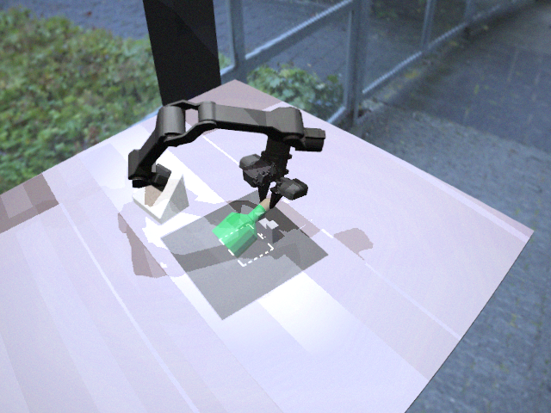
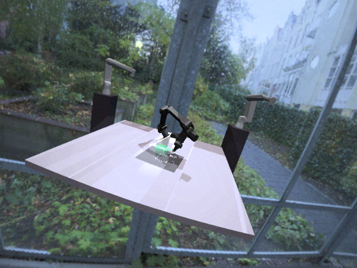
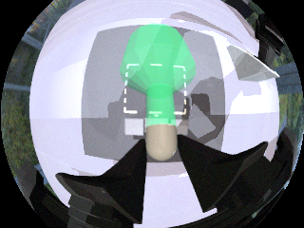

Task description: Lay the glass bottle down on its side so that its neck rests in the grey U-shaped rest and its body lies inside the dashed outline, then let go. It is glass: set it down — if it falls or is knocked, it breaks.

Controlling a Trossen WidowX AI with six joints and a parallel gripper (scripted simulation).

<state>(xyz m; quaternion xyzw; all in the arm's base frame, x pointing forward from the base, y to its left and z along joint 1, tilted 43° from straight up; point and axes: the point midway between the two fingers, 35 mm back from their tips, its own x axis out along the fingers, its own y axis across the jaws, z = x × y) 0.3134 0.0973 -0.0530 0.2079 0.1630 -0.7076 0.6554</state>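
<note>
Right now the glass bottle is 50 mm to the right of my gripper tip, 20 mm below it and 10 mm behind it. Round my gripper tip: mat: 100 mm below, 80 mm to the right, 20 mm behind.
</note>
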